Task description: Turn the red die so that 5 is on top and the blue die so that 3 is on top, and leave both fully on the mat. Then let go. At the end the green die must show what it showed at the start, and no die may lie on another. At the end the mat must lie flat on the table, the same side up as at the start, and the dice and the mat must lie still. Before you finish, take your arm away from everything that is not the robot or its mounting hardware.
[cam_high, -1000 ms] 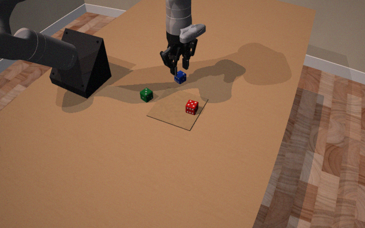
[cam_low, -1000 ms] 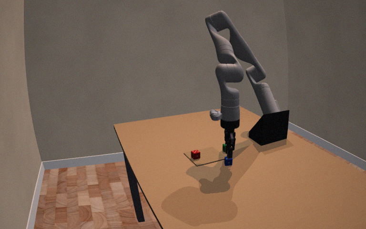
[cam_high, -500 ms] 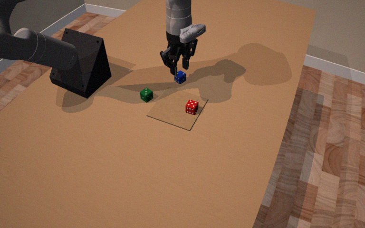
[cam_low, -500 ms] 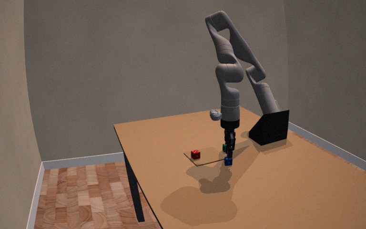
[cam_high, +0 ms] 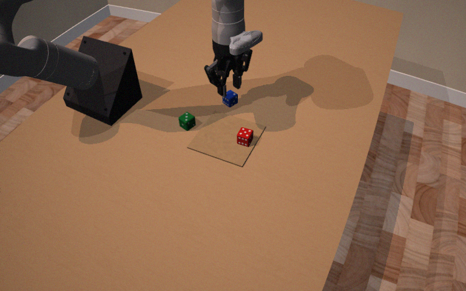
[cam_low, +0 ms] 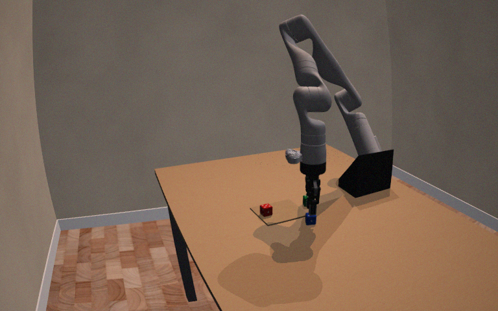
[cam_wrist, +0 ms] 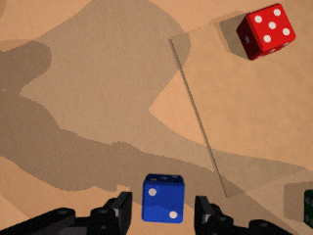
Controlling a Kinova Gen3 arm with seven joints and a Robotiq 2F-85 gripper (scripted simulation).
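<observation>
Right now the blue die is 4 cm below my hand. From my hand the other things lie so: thin tan mat: 7 cm ahead, 11 cm to the right, 5 cm below; red die: 11 cm ahead, 10 cm to the right, 4 cm below; green die: 4 cm behind, 13 cm to the right, 4 cm below.
</observation>
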